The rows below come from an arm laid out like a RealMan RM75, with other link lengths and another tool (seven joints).
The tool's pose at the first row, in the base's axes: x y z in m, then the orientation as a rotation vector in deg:
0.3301 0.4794 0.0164 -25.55 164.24 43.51
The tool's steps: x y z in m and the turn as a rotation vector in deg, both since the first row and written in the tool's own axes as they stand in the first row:
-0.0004 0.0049 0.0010 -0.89 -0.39 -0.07
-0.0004 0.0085 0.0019 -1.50 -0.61 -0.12
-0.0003 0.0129 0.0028 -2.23 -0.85 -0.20
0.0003 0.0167 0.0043 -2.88 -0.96 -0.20
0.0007 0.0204 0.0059 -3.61 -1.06 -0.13
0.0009 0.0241 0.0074 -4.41 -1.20 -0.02
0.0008 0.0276 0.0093 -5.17 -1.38 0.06
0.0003 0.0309 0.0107 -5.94 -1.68 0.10
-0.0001 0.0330 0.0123 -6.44 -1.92 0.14
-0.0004 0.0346 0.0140 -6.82 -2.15 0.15
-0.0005 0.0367 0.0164 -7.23 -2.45 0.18
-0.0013 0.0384 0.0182 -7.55 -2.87 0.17
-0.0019 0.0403 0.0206 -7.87 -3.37 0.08
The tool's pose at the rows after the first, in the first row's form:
0.3290 0.4841 0.0179 -25.56 163.62 44.80
0.3279 0.4875 0.0188 -25.60 163.23 45.69
0.3264 0.4916 0.0200 -25.68 162.77 46.74
0.3248 0.4953 0.0203 -25.70 162.49 47.68
0.3233 0.4991 0.0206 -25.64 162.21 48.75
0.3220 0.5029 0.0209 -25.51 161.89 49.93
0.3211 0.5067 0.0209 -25.40 161.52 51.04
0.3206 0.5103 0.0213 -25.28 161.02 52.16
0.3204 0.5129 0.0210 -25.16 160.65 52.88
0.3203 0.5152 0.0203 -25.07 160.31 53.42
0.3199 0.5182 0.0193 -24.93 159.91 54.00
0.3202 0.5207 0.0187 -24.76 159.41 54.43
0.3203 0.5236 0.0176 -24.67 158.80 54.85

